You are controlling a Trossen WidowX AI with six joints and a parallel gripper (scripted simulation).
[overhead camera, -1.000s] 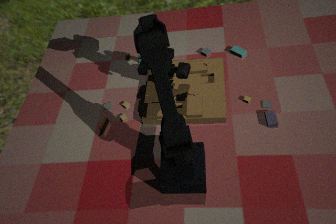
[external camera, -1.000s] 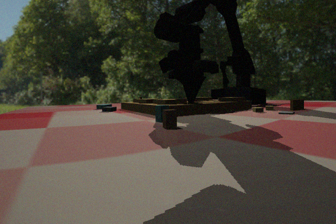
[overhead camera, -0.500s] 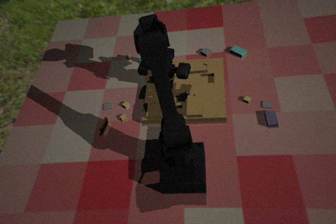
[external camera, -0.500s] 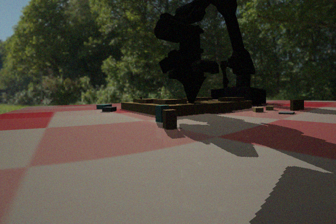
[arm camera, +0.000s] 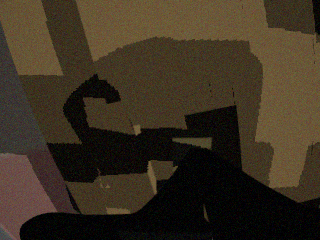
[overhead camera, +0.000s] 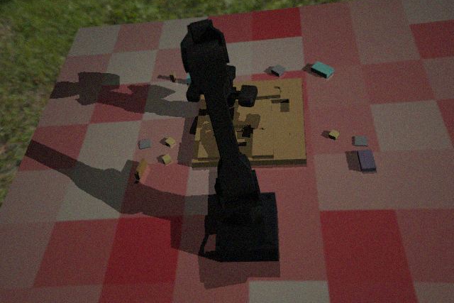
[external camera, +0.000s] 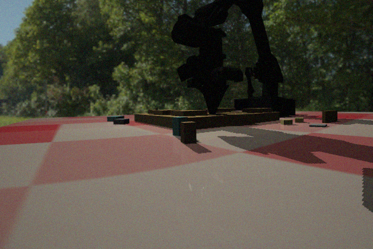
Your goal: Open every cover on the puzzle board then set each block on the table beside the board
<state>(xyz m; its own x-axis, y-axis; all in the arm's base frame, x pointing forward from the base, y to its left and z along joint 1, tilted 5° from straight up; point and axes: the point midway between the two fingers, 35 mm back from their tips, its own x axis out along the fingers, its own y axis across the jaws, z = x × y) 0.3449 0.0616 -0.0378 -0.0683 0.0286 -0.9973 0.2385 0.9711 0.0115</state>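
Now: the tan puzzle board 3 cm behind my gripper tip and 5 cm to the right of it. Also, from my gripper tip: brown slab: 17 cm behind, 23 cm to the left, 1 cm below; teal cube: 17 cm ahead, 12 cm to the left, 1 cm below; purple block: 18 cm behind, 35 cm to the right, 1 cm below.
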